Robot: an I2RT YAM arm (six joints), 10 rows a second.
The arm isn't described. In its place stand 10 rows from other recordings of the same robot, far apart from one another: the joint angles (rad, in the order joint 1, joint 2, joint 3, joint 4, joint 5, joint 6), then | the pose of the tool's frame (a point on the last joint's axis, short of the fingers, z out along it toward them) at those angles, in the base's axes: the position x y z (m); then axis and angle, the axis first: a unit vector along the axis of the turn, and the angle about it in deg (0 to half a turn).
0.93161, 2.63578, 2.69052, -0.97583, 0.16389, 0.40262 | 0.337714 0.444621 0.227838 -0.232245 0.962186 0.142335 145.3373
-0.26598, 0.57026, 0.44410, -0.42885, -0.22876, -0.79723 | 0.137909 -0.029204 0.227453 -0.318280 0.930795 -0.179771 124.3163
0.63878, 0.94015, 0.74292, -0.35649, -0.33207, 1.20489 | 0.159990 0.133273 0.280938 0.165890 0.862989 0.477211 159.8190
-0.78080, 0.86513, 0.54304, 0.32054, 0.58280, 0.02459 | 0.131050 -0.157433 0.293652 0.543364 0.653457 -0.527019 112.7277
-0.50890, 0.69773, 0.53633, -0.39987, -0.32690, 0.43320 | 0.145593 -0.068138 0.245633 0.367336 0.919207 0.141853 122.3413
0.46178, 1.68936, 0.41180, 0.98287, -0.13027, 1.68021 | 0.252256 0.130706 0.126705 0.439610 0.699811 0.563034 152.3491
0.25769, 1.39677, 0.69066, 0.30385, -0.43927, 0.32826 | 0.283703 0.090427 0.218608 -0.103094 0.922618 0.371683 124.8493
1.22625, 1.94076, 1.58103, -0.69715, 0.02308, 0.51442 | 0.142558 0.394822 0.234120 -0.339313 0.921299 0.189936 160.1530
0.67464, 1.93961, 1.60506, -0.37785, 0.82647, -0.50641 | 0.360392 0.254724 0.271843 -0.356259 0.860611 -0.363906 131.5344
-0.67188, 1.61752, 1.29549, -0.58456, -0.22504, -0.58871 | 0.279447 -0.212099 0.270996 0.002618 0.993795 -0.111200 142.1558
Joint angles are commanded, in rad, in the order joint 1, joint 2, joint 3, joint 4, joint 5, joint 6. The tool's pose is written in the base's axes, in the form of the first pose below.
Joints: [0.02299 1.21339 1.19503 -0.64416 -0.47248 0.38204]
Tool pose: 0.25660 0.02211 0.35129 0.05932 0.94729 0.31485 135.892
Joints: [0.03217 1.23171 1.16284 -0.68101 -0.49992 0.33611]
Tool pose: 0.25707 0.02535 0.33374 0.03925 0.94920 0.31221 140.421
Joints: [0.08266 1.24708 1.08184 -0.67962 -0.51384 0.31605]
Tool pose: 0.25494 0.03868 0.30414 0.01637 0.94918 0.31431 146.338
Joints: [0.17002 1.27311 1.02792 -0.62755 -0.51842 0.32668]
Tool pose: 0.25547 0.06176 0.28424 -0.01690 0.94520 0.32605 149.716
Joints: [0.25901 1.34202 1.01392 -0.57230 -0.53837 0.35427]
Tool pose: 0.26247 0.08843 0.26654 -0.04522 0.93785 0.34409 153.817
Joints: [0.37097 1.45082 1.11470 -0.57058 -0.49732 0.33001]
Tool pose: 0.27751 0.12617 0.26853 -0.10139 0.93676 0.33497 154.951
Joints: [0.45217 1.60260 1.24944 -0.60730 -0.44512 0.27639]
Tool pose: 0.29900 0.16228 0.26196 -0.15073 0.93962 0.30725 157.066
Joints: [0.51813 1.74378 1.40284 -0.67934 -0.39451 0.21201]
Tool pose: 0.31666 0.19627 0.25711 -0.19985 0.94018 0.27591 159.071
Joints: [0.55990 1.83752 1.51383 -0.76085 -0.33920 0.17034]
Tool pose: 0.32519 0.21781 0.25202 -0.22808 0.94335 0.24098 161.221
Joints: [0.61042 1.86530 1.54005 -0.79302 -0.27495 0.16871]
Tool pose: 0.31837 0.23451 0.24734 -0.24441 0.94655 0.21048 162.184
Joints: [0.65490 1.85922 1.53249 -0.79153 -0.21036 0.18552]
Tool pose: 0.30793 0.24585 0.24693 -0.25159 0.94962 0.18689 161.359
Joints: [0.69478 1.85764 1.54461 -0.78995 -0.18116 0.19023]
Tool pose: 0.29966 0.25808 0.25105 -0.26603 0.94681 0.18102 160.318
